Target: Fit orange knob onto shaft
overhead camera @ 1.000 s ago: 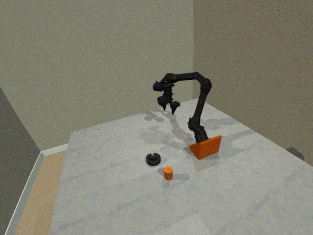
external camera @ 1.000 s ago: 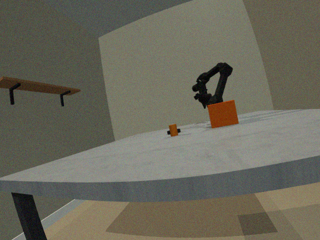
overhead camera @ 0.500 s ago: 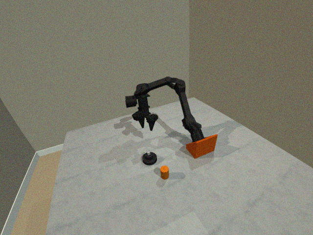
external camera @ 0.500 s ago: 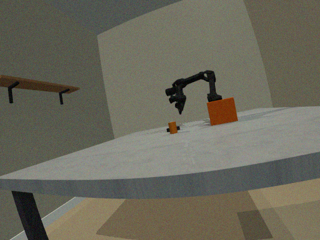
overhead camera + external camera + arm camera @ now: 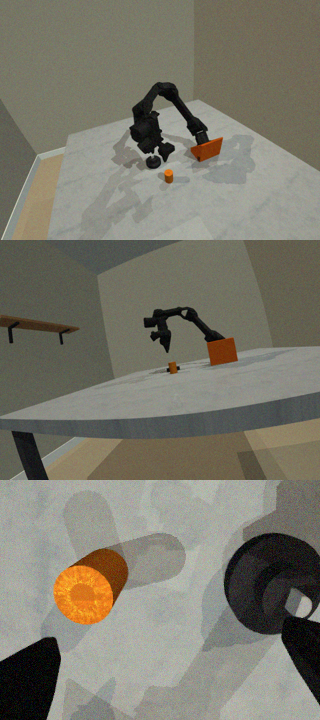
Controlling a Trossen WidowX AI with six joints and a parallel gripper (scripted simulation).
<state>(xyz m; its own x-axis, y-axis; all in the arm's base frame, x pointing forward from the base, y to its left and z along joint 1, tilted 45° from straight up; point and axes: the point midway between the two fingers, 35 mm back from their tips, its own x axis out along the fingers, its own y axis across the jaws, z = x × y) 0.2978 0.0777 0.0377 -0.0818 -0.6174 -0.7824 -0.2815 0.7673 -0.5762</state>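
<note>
My gripper tip is now 2 cm past the orange knob, 5 cm to the right of it and 8 cm above it. The rest, counted from my gripper tip: round dark pedestal: 1 cm ahead, 9 cm to the right, 9 cm below.
</note>
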